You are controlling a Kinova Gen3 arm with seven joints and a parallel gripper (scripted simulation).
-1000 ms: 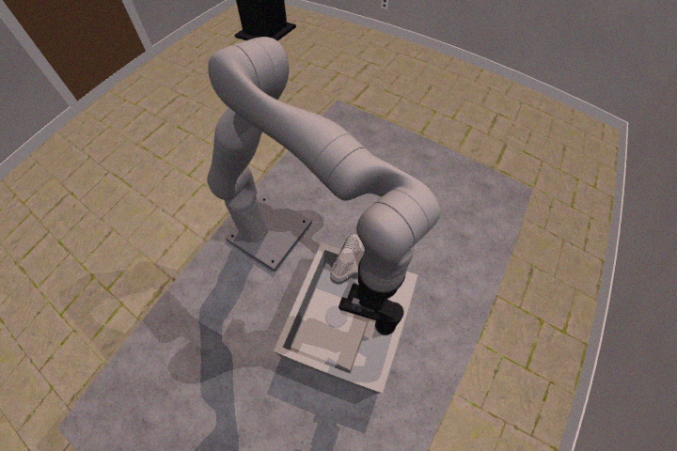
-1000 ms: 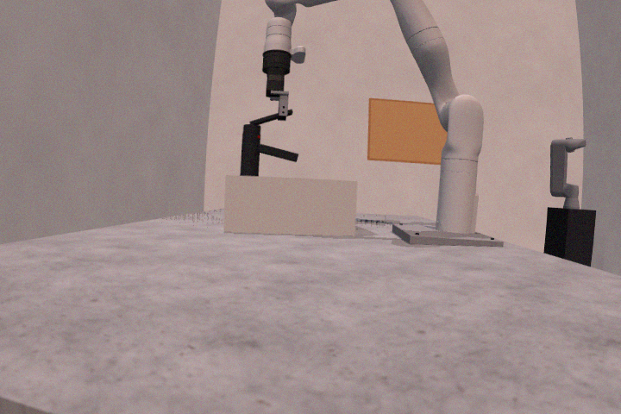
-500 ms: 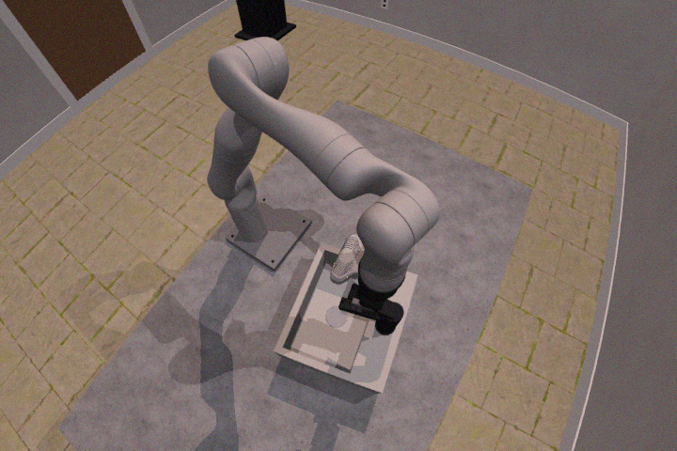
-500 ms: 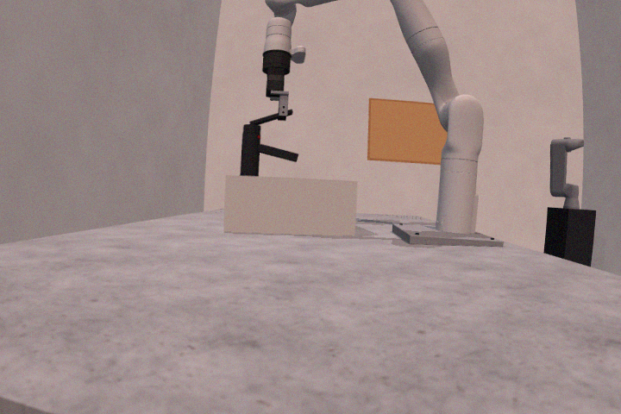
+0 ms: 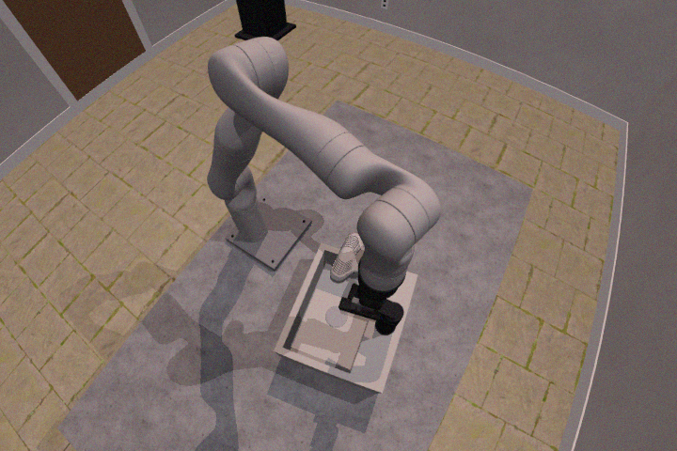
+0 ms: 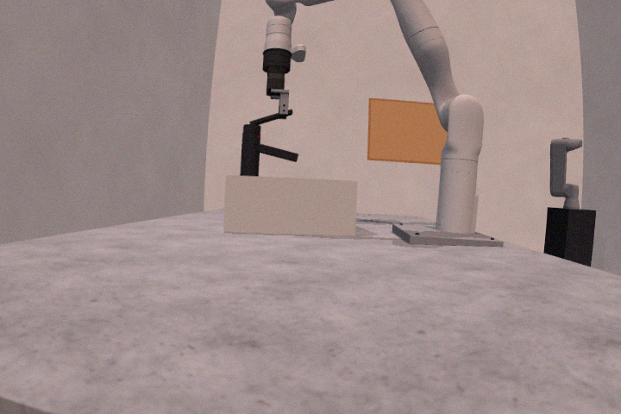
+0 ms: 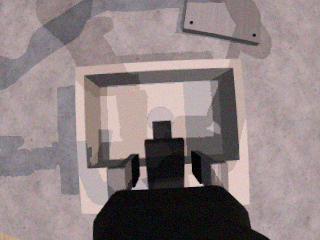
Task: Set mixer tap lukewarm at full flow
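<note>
Right now my hand is 3 cm short of the lever, 2 cm above it and 1 cm to the right of it. Round my hand: black mixer tap (8 cm below, 5 cm ahead, 1 cm to the left); then sink basin (27 cm below, 4 cm behind, 1 cm to the right).
</note>
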